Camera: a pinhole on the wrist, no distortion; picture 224 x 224 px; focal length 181.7 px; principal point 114.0 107.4 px. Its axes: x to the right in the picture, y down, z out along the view. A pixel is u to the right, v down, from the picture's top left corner.
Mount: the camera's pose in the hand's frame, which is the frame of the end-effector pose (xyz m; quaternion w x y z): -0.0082 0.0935 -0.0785 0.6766 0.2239 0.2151 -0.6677
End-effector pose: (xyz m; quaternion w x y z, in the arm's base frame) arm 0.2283 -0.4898 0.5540 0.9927 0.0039 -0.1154 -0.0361
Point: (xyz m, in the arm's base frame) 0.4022 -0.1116 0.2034
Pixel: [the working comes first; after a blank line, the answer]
In the camera's frame: -0.0548 0.0669 -0.4160

behind the camera
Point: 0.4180 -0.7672 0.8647
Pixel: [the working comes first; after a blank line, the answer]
In the camera's frame: 0.0894 0.2860 0.4776

148.0 216.2
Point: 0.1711 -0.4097 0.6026
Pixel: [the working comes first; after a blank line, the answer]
In the camera's frame: -0.0690 -0.0400 0.1225

11.6 48.1
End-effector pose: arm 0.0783 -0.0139 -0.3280 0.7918 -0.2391 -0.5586 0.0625
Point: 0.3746 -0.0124 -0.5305
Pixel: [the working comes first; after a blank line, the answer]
In the camera's frame: 0.1046 -0.0587 -0.2259

behind the camera
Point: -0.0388 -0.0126 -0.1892
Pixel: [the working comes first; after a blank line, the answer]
In the camera's frame: 0.0109 0.0863 0.2816

121.0 163.1
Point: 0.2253 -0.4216 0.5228
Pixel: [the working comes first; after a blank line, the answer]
In the camera's frame: 0.6385 0.6342 0.5049

outside the picture
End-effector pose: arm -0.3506 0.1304 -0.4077 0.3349 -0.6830 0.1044 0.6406
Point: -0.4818 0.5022 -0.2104
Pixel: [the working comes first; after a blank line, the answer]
In the camera's frame: 0.0476 -0.0888 0.5481

129.8 78.0
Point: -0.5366 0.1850 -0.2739
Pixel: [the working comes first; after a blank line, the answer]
In the camera's frame: -0.1016 -0.1282 0.2585

42.6 17.3
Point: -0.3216 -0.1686 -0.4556
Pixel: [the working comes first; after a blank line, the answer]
In the camera's frame: -0.0330 -0.0285 -0.1769

behind the camera
